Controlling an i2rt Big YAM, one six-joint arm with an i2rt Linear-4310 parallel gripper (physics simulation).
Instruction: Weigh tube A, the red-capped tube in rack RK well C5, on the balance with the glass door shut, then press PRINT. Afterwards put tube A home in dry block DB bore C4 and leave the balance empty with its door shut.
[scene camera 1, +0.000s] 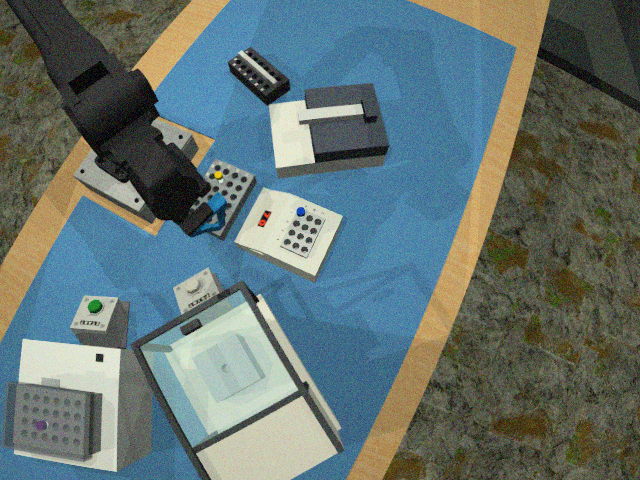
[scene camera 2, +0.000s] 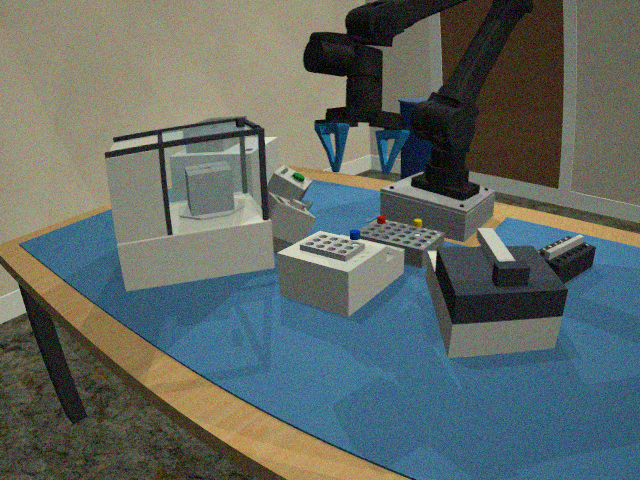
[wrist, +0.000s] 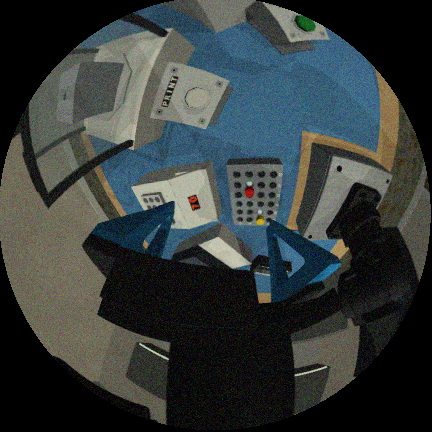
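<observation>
Tube A, with its red cap, stands in the grey rack RK; the arm hides it in scene camera 1. My gripper is open and empty, pointing down above the rack's area, fingertips well above the caps. The white dry block DB stands beside the rack, with a red display. The balance holds a grey block inside its glass; I cannot tell how its door stands. The pale PRINT button is beside it.
A yellow-capped tube stands in the rack, a blue-capped one in the dry block. A dark-lidded box, a black rack and a green button stand around.
</observation>
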